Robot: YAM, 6 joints.
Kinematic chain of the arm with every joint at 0, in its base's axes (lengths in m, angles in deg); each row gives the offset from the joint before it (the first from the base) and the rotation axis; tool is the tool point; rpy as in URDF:
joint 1: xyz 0 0 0.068 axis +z
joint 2: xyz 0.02 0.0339 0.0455 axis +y
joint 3: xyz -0.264 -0.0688 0 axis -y
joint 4: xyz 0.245 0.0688 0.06 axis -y
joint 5: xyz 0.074 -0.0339 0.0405 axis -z
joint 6: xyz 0.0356 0 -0.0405 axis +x
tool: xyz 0 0 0 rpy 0 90 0
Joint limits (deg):
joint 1: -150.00..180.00
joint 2: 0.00..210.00
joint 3: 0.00..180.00
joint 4: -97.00..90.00
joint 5: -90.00..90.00
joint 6: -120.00..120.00
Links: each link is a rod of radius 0.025 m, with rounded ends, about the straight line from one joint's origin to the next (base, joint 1, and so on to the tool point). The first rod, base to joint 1, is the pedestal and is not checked.
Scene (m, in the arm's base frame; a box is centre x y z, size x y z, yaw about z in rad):
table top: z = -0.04
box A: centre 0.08 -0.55 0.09 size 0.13 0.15 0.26 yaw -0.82
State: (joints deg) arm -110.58 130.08 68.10 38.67 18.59 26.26
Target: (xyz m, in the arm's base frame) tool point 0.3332 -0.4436 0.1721
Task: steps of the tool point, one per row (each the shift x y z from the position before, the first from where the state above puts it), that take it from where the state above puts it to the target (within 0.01 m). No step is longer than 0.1 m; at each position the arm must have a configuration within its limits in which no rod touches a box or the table.
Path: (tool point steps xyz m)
1: 0.0669 0.0265 -0.0097
2: 0.0582 0.0438 -0.0090
3: 0.0455 0.0576 -0.0073
4: 0.0296 0.0668 -0.0047
5: 0.0430 -0.0771 0.0159
6: 0.0566 -0.0633 0.0212
7: 0.0659 -0.0454 0.0253
8: 0.0701 -0.0249 0.0277
9: 0.0687 -0.0038 0.0279

